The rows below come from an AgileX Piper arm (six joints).
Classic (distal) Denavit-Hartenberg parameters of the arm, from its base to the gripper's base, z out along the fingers. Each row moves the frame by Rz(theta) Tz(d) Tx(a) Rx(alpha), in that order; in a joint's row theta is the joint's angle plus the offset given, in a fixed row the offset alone. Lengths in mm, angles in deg.
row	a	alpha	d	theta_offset
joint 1	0	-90	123	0
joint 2	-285.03	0	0	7.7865
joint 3	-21.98	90	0	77.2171
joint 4	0	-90	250.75	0
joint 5	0	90	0	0
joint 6	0	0	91	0
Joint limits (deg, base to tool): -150..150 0..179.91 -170..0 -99.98..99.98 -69.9..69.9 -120..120
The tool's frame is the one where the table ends.
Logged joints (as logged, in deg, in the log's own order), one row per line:
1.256 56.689 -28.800 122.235 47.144 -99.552
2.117 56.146 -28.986 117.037 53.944 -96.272
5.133 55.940 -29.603 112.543 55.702 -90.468
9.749 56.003 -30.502 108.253 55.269 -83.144
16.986 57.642 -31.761 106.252 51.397 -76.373
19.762 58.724 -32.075 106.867 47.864 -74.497
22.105 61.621 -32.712 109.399 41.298 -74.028
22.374 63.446 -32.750 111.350 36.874 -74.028
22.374 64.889 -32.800 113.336 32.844 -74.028
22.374 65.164 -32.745 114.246 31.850 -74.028
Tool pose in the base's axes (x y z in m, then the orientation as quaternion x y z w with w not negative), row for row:
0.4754 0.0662 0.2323 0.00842 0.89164 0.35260 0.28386
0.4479 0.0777 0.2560 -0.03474 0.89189 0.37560 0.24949
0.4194 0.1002 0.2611 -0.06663 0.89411 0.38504 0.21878
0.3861 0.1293 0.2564 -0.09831 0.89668 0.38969 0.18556
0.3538 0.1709 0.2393 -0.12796 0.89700 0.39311 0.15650
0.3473 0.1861 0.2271 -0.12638 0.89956 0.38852 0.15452
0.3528 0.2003 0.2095 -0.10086 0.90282 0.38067 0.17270
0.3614 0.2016 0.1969 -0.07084 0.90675 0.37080 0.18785
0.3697 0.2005 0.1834 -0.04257 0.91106 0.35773 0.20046
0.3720 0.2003 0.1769 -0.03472 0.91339 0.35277 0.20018
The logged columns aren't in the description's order. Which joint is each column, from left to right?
Columns, left to right: joint 1, joint 4, joint 6, joint 2, joint 5, joint 3.
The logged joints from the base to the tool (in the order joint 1, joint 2, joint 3, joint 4, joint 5, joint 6), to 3 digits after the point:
1.256 122.235 -99.552 56.689 47.144 -28.800
2.117 117.037 -96.272 56.146 53.944 -28.986
5.133 112.543 -90.468 55.940 55.702 -29.603
9.749 108.253 -83.144 56.003 55.269 -30.502
16.986 106.252 -76.373 57.642 51.397 -31.761
19.762 106.867 -74.497 58.724 47.864 -32.075
22.105 109.399 -74.028 61.621 41.298 -32.712
22.374 111.350 -74.028 63.446 36.874 -32.750
22.374 113.336 -74.028 64.889 32.844 -32.800
22.374 114.246 -74.028 65.164 31.850 -32.745

